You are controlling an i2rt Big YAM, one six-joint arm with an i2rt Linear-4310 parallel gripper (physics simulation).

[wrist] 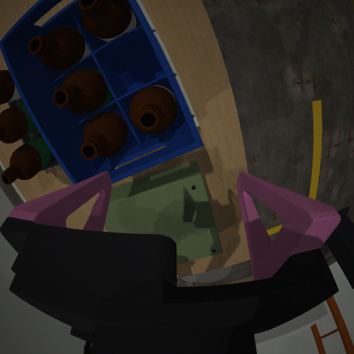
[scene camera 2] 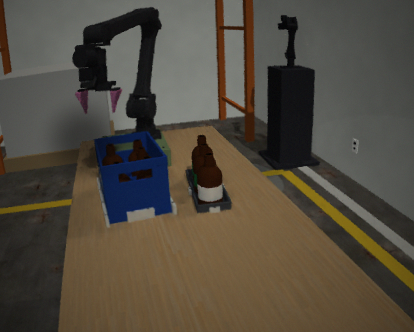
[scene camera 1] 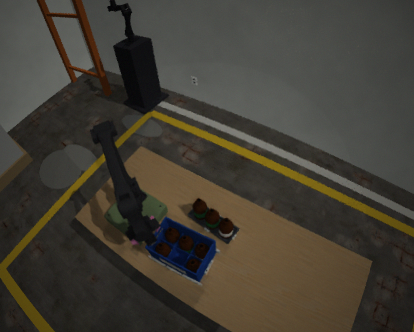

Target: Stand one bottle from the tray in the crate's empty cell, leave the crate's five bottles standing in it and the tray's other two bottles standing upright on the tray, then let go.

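Places are measured from the arm's base along level axes (x ahead, y left, z up), in metres.
Pixels of known places: gripper, fingertip midpoint: (scene camera 2: 99, 113).
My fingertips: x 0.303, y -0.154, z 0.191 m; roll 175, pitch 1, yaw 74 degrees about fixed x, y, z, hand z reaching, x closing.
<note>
Ahead of a thing's pixels: the offset from my fingertips to its top centre. "spot": to the spot under its first point. Level surfaces: height alone.
The blue crate @(dx +0.103, dy +0.079, dz -0.091 m) (scene camera 1: 208, 262) (scene camera 2: 137, 192) (wrist: 192, 139) stands on the table with five brown bottles upright in its cells. Its empty cell @(spot: dx +0.075, dy +0.056, dz -0.258 m) (scene camera 1: 177, 255) (wrist: 131, 65) is in the middle of the row on the side away from the tray. The dark tray @(spot: dx +0.254, dy +0.299, dz -0.253 m) (scene camera 1: 232, 238) (scene camera 2: 225, 204) lies beside the crate. It bears three upright bottles: a white-banded one @(dx +0.203, dy +0.311, dz -0.106 m) (scene camera 1: 226, 227) (scene camera 2: 210, 179) at one end, a green-banded middle one @(dx +0.114, dy +0.315, dz -0.106 m) (scene camera 1: 212, 218) (wrist: 12, 125) and another green-banded one @(dx +0.026, dy +0.326, dz -0.106 m) (scene camera 1: 200, 208) (wrist: 25, 162). My gripper (scene camera 1: 145, 231) (scene camera 2: 100, 111) (wrist: 173, 178) is open and empty, high up near the crate's arm-base end.
The green base plate (scene camera 1: 157, 206) (scene camera 2: 165, 149) (wrist: 160, 215) under the arm lies close to the crate's end. The wooden table @(dz -0.266 m) (scene camera 1: 280, 265) (scene camera 2: 200, 270) extends past the crate and tray. A black pedestal (scene camera 1: 140, 72) (scene camera 2: 290, 115) with a small arm and an orange frame (scene camera 1: 92, 45) (scene camera 2: 249, 75) stand off the table.
</note>
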